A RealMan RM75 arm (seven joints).
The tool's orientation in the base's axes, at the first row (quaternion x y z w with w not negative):
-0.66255, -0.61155, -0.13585, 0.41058
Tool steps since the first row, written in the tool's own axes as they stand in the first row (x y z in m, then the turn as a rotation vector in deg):
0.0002, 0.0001, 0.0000, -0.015, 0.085, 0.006
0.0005, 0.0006, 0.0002, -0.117, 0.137, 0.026
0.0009, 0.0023, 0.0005, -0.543, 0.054, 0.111
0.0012, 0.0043, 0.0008, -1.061, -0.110, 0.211
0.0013, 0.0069, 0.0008, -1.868, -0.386, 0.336
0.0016, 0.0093, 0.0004, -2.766, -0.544, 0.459
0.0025, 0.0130, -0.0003, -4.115, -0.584, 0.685
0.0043, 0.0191, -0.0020, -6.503, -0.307, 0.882
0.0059, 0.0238, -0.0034, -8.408, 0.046, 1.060
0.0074, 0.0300, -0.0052, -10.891, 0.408, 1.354
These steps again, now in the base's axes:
0.0001, 0.0001, 0.0001, 0.073, 0.001, -0.046
0.0006, 0.0005, 0.0000, 0.093, -0.052, -0.148
0.0022, 0.0012, -0.0006, -0.103, -0.296, -0.460
0.0040, 0.0018, -0.0013, -0.398, -0.601, -0.814
0.0064, 0.0021, -0.0022, -0.866, -1.100, -1.339
0.0088, 0.0022, -0.0027, -1.244, -1.653, -1.969
0.0126, 0.0026, -0.0030, -1.644, -2.439, -3.015
0.0192, 0.0032, -0.0030, -1.966, -3.944, -4.872
0.0243, 0.0037, -0.0028, -2.108, -5.119, -6.417
0.0309, 0.0040, -0.0030, -2.403, -6.614, -8.432

